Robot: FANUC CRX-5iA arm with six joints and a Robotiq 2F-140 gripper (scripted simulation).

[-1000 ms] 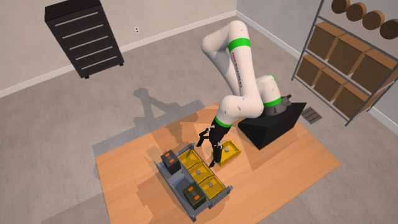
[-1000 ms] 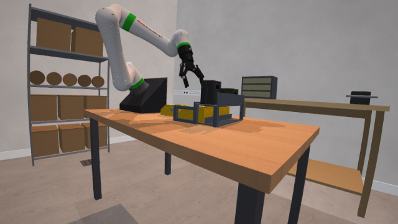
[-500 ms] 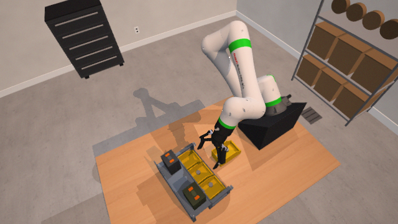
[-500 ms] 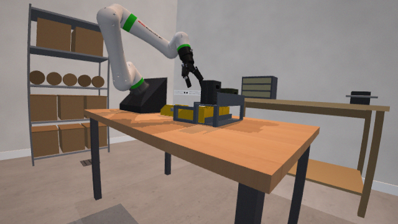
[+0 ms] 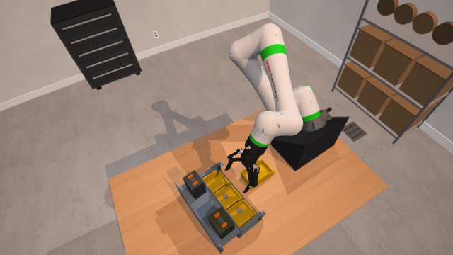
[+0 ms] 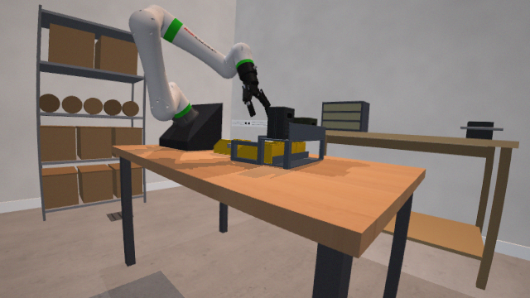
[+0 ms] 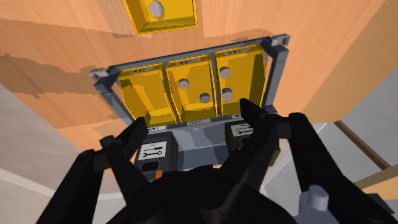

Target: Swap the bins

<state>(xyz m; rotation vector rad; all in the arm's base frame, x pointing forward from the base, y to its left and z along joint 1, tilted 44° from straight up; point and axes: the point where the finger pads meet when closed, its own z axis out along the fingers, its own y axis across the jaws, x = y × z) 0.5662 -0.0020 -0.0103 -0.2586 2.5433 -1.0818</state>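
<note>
The grey round part is 190 mm below my hand, 190 mm behind it and 40 mm to the right of it. Also, from my hand: grey shelf 130 mm below, 110 mm ahead.
</note>
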